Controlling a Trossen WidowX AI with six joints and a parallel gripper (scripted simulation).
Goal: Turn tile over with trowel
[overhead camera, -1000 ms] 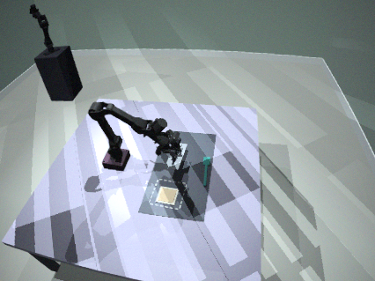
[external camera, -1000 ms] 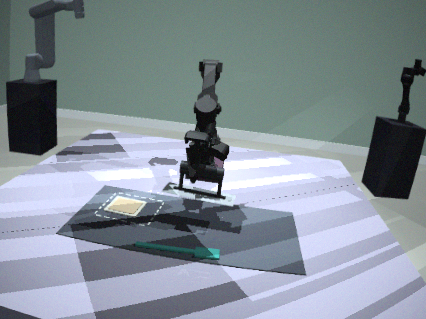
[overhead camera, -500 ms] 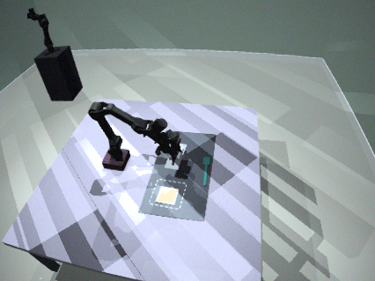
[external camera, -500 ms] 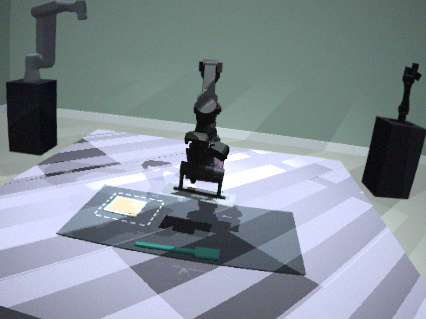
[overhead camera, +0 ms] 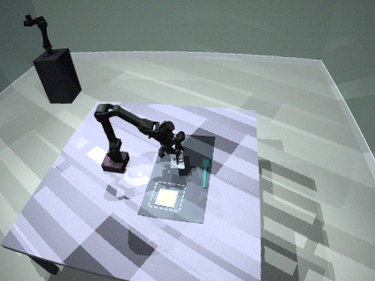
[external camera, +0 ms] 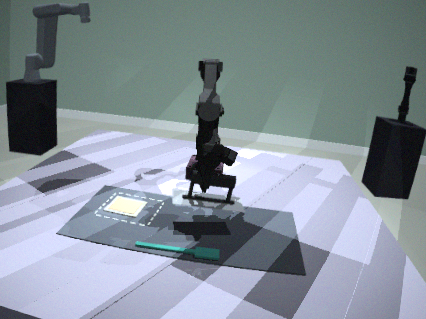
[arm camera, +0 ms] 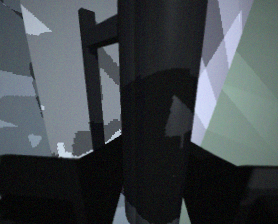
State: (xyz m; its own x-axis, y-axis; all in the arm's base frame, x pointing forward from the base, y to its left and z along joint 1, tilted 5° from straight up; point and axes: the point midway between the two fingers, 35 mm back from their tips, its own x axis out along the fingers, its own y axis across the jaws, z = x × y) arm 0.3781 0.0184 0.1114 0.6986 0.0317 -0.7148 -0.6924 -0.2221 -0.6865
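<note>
Right now the trowel is 3 cm behind my gripper tip, 1 cm to the right of it and 1 cm below it. Round my gripper tip: tile: 6 cm behind, 24 cm to the right, 11 cm below; then dark mat: 1 cm behind, 4 cm to the right, 13 cm below; then teal flat tool: 13 cm ahead, 3 cm to the right, 11 cm below.
</note>
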